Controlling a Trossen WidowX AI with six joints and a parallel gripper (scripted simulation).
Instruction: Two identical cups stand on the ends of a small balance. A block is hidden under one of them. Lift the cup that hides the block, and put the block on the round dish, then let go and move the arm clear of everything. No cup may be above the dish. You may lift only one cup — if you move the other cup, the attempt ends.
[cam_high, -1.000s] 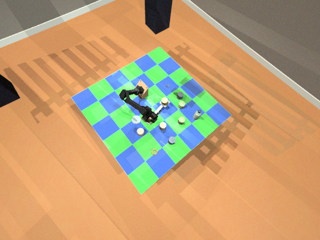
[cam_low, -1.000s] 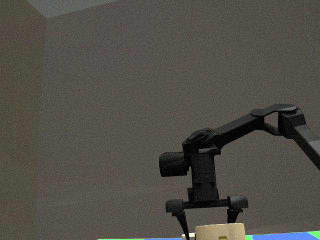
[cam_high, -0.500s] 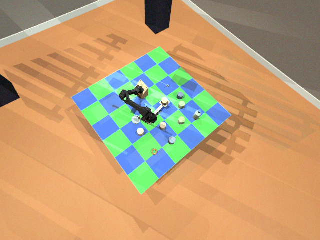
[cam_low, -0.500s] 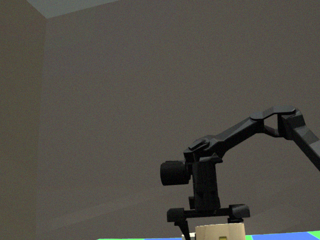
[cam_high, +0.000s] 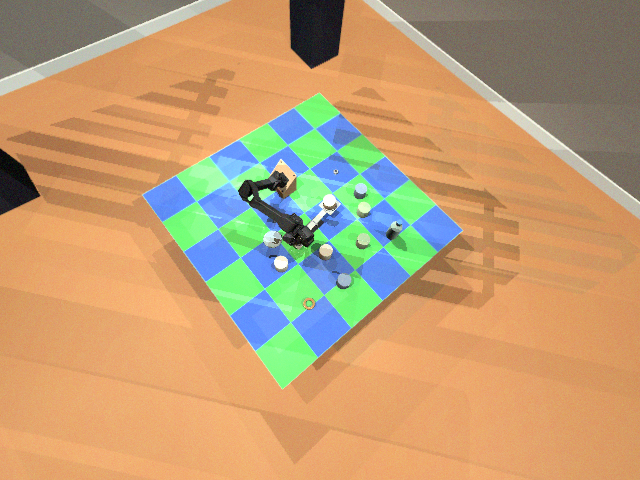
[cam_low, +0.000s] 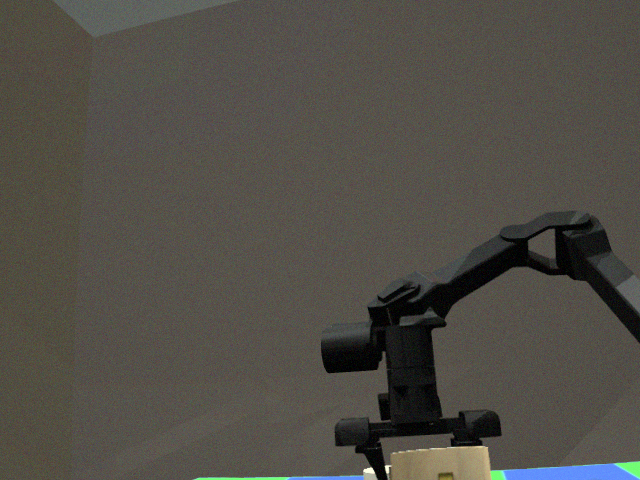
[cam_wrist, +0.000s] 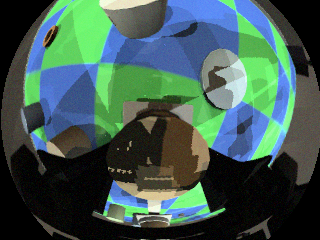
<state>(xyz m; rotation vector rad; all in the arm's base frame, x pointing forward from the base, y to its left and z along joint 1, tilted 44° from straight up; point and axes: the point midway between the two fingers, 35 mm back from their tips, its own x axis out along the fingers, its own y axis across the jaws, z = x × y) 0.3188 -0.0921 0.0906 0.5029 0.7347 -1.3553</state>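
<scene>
The white round dish is 100 mm to the right of my gripper tip, 90 mm behind it and 40 mm below it. From my gripper tip the other things lie so: tan cup 20 mm to the right, 10 mm above; then pale green block 10 mm below; then balance 130 mm to the left, 20 mm behind, 10 mm below.
</scene>
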